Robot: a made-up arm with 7 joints.
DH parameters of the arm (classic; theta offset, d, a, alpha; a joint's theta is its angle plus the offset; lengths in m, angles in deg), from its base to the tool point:
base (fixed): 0 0 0 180
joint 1: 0 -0.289 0 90
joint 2: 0 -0.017 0 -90
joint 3: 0 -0.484 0 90
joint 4: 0 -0.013 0 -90
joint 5: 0 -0.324 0 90
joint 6: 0 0 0 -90
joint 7: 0 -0.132 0 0
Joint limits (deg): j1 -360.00..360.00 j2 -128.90..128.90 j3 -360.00..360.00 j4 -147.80..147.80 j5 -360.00..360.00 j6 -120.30..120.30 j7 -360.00..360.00
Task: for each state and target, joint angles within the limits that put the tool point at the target. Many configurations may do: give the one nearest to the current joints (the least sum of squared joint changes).
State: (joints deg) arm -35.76 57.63 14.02 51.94 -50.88 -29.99 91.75
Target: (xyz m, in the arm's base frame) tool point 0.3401 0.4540 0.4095
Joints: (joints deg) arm -56.70 28.78 -4.30 107.14 -54.17 -20.70 91.75
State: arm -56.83 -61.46 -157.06 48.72 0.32 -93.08 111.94
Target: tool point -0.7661 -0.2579 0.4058
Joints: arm -24.66 -71.08 -152.42 51.05 -3.54 -83.97 111.94
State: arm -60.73 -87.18 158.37 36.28 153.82 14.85 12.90
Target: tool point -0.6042 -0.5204 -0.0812
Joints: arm -37.08 -95.35 167.73 44.70 152.51 15.61 12.90
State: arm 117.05 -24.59 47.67 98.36 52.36 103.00 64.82
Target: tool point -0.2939 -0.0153 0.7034
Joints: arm 105.76 -11.62 35.00 92.93 50.76 100.95 64.82
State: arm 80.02 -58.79 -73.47 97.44 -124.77 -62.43 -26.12
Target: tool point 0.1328 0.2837 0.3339
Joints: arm 61.40 -81.71 -104.65 124.60 -143.17 -65.94 -26.12
